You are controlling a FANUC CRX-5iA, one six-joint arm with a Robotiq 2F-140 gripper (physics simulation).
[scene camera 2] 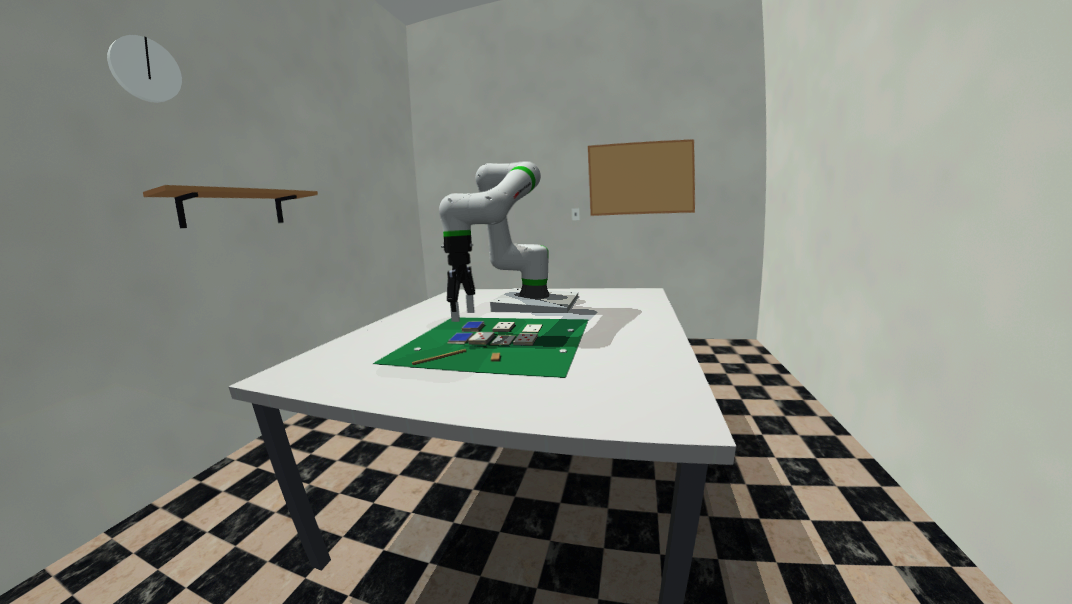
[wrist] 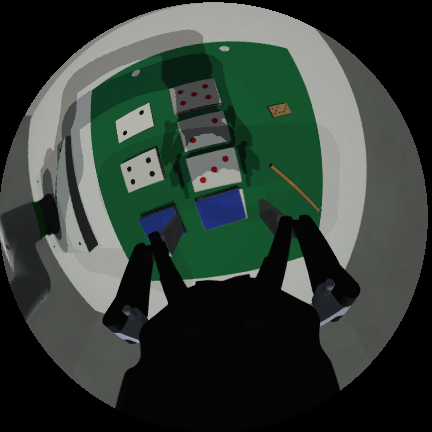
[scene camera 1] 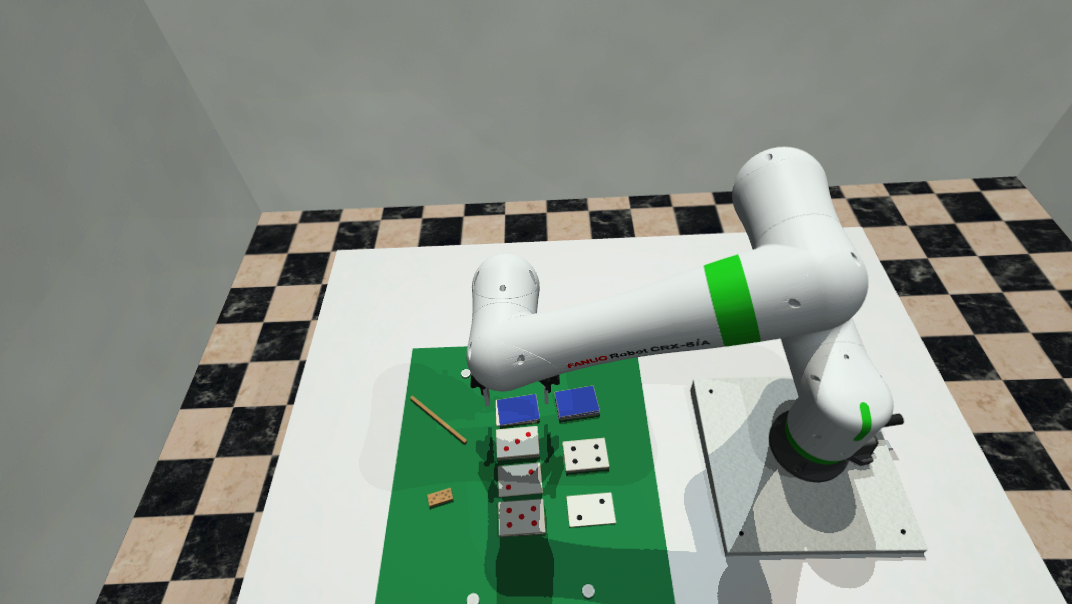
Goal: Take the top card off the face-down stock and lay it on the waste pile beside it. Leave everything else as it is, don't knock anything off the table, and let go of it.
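Places are measured from the arm's base along level axes (x right, y ahead, z up), in millimetres.
Where they show: gripper, fingertip midpoint: (scene camera 2: 463, 316) (wrist: 219, 214) (scene camera 1: 517, 399); arm's base, origin of the base link: (scene camera 2: 534, 295) (wrist: 51, 213) (scene camera 1: 807, 445).
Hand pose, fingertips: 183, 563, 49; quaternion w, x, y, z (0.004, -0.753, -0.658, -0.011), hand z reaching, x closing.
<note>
Each offset is from my fingertips to the top centre of the thing, as dx, dy, dz. "spot": to the spot under its first point. Level surfaces: height alone.
The blue-backed card @[+18, +1, -73] (scene camera 1: 517, 409) (scene camera 2: 459, 338) (wrist: 221, 209) lies flat, face down, on the waste pile; a strip of white shows along one side beneath it. The face-down stock @[+11, -131, -67] (scene camera 1: 576, 401) (scene camera 2: 472, 326) (wrist: 158, 220) has a blue top and lies beside it, towards the robot's base; one finger partly covers it in the wrist view. My gripper (scene camera 1: 516, 399) (scene camera 2: 462, 313) (wrist: 219, 214) is open and empty. It hangs above the waste pile, its fingertips apart from the card and on either side of it in the wrist view.
On the green mat @[dz -82] (scene camera 1: 450, 547) (scene camera 2: 543, 366) (wrist: 285, 145), face-up piles with red dots @[spot: -64, +13, -66] (scene camera 1: 517, 442) (wrist: 214, 169) line up beside the waste pile. White cards with black dots @[-113, -124, -69] (scene camera 1: 585, 454) (wrist: 142, 170), a wooden stick @[+30, +179, -75] (scene camera 1: 438, 419) (wrist: 295, 187) and a small tan block @[-148, +183, -74] (scene camera 1: 440, 497) (wrist: 279, 110) also lie there.
</note>
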